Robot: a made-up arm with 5 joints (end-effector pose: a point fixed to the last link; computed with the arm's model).
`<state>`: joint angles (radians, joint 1 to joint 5).
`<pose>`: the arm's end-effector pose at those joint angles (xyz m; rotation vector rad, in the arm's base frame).
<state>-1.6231 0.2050 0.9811 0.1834 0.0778</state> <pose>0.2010 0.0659 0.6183 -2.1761 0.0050 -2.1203</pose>
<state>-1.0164 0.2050 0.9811 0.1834 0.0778</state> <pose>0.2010 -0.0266 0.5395 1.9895 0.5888 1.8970</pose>
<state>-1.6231 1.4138 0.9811 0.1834 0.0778</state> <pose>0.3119 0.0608 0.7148 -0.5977 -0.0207 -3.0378</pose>
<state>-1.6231 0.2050 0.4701 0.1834 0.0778</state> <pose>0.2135 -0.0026 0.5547 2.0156 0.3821 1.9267</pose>
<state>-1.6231 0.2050 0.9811 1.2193 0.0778</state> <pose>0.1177 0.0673 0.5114 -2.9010 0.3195 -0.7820</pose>
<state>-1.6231 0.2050 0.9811 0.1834 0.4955</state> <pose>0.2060 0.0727 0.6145 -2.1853 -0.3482 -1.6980</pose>
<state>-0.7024 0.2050 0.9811 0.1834 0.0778</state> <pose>0.2010 -0.0882 0.5241 1.7874 0.8298 1.6833</pose>
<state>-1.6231 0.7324 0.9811 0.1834 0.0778</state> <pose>0.2637 0.0646 0.6430 -1.5592 -0.0064 -2.6330</pose>
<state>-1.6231 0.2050 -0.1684 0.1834 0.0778</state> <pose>0.2166 -0.1177 0.5335 1.5874 0.7293 1.4761</pose>
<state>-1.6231 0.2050 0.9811 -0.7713 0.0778</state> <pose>0.1611 0.0823 0.7364 -0.9936 -0.2930 -2.8984</pose>
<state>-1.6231 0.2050 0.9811 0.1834 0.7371</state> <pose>0.2073 0.0772 0.6119 -2.1542 -0.5268 -1.4497</pose>
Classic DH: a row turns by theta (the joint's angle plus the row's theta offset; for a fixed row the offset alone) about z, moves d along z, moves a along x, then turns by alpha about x. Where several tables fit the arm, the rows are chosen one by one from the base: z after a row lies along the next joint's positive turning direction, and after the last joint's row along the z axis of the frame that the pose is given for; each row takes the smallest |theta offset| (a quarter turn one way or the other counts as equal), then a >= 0, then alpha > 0; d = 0 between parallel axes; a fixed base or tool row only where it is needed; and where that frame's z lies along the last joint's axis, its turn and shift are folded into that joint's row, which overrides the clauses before.
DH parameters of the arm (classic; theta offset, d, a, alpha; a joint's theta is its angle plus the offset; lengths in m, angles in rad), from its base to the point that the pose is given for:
base (fixed): -1.5708 0.7266 0.1062 1.5708
joint 1: 0 -0.1865 -0.0114 -1.5708
joint 2: 0 -0.0131 0.0222 -1.5708
joint 3: -1.1504 -0.1584 0.0317 -1.4681
joint 4: 1.525 0.2105 -0.1157 -1.1527
joint 5: -1.4247 -0.0383 -0.0168 1.5611
tool (fixed): 2.1618 0.0146 0 0

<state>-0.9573 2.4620 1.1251 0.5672 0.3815</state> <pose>0.3121 0.1087 0.7075 0.1280 -1.4438 -2.5913</pose>
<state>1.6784 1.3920 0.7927 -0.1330 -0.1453</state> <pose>0.2972 -0.2586 0.7593 0.3024 -3.0855 0.1231</pose>
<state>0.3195 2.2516 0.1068 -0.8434 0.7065</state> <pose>0.3210 -0.0700 0.5556 -1.9377 1.9246 0.7671</pose>
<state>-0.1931 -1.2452 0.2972 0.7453 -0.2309</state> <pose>-0.0591 -0.1103 0.7032 1.1412 0.3205 -0.5213</pose>
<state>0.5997 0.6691 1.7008 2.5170 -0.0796</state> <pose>-0.0177 -0.3561 0.6257 1.4540 -0.2372 -0.3057</pose>
